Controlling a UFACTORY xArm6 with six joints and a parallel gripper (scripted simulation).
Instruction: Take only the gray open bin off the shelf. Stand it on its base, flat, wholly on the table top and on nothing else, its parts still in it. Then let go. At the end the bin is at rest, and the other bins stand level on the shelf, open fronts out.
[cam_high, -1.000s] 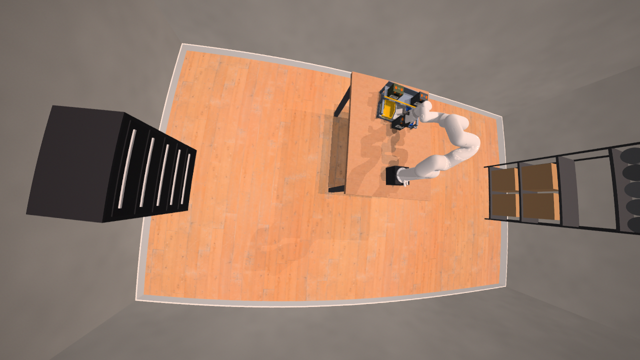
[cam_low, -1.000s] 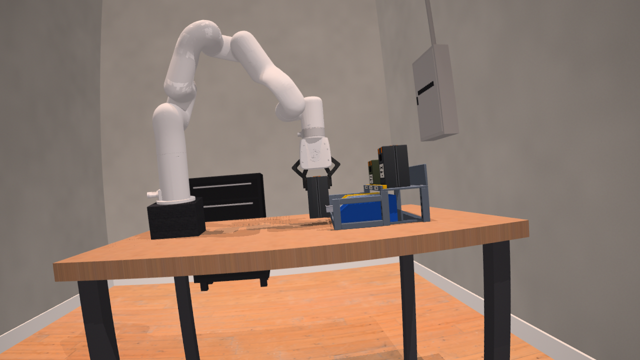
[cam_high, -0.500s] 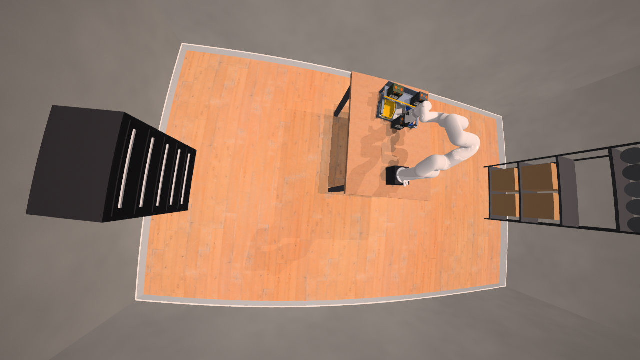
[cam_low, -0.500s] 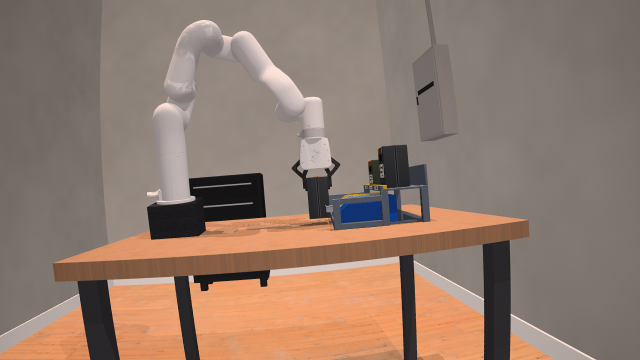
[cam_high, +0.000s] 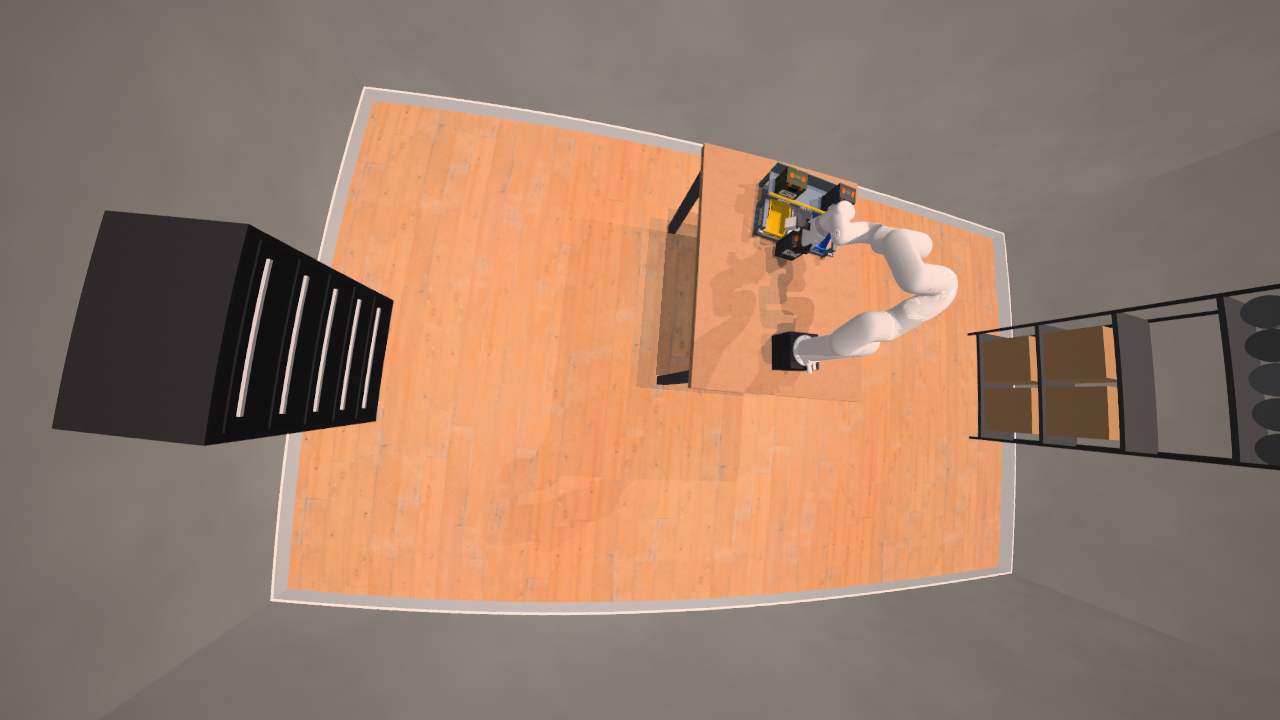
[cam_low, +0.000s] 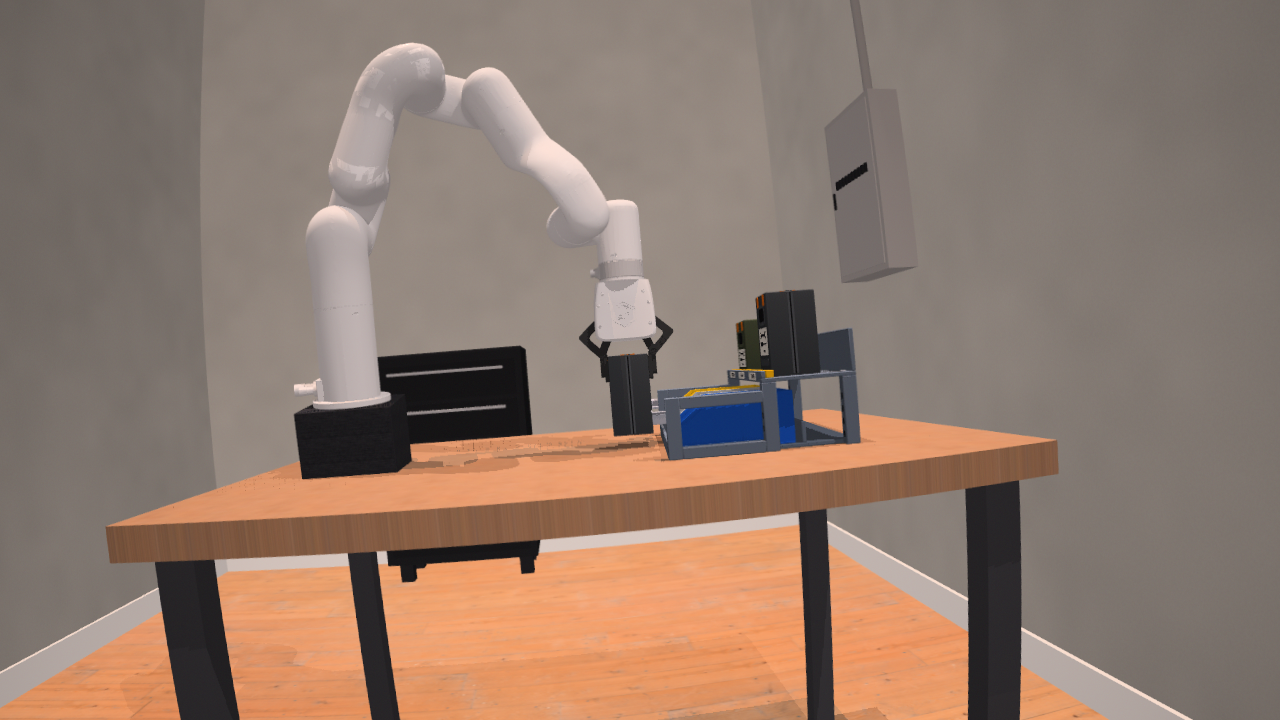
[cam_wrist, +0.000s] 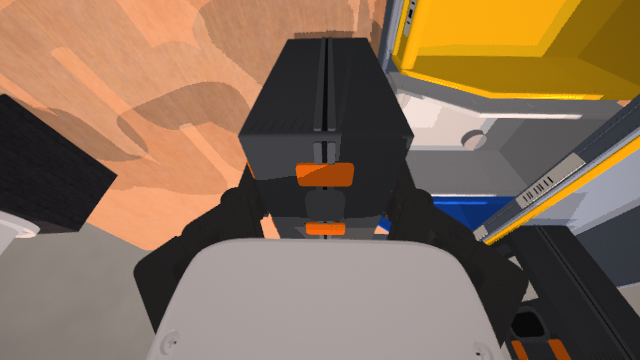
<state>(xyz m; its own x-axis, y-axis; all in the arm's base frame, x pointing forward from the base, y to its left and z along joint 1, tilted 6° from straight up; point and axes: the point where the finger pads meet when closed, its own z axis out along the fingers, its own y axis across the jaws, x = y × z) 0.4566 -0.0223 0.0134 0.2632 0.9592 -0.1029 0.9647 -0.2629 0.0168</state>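
Right now my hand is 13 cm short of the gray open bin, 8 cm to the left of it and 8 cm above it. From my hand the other things lie so: blue bin (10 cm ahead, 18 cm to the right, 8 cm below); yellow bin (16 cm ahead, 3 cm to the left, 8 cm below); black box (4 cm below).
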